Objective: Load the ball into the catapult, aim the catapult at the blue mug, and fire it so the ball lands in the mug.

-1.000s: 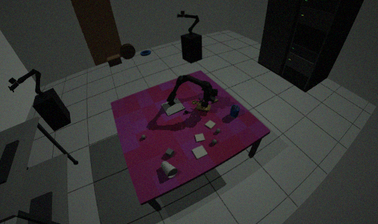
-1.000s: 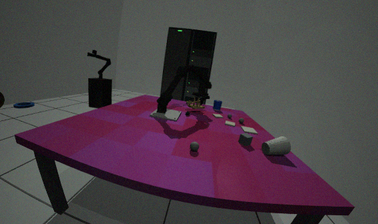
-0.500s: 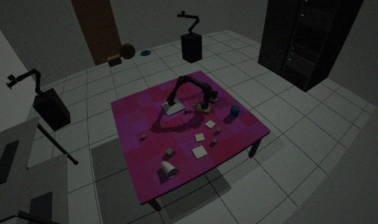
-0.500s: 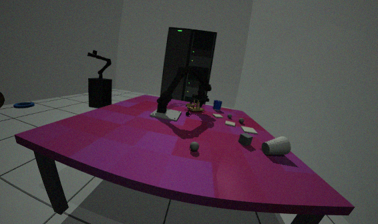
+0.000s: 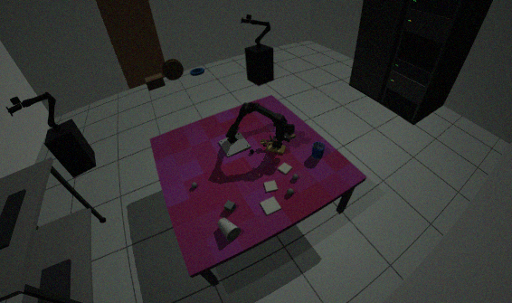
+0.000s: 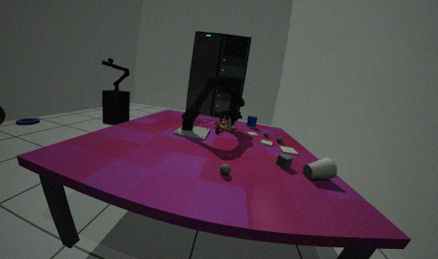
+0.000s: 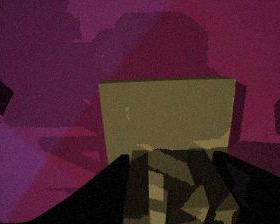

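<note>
Right now my gripper tip is 18 cm to the left of the dark ball, 11 cm past it and 2 cm above it. The rest, counted from my gripper tip: catapult (7 cm behind, 3 cm to the right, 2 cm above); then tan block (17 cm to the left, 5 cm behind, 3 cm below); then blue mug (23 cm ahead, 18 cm to the left, 1 cm below).
</note>
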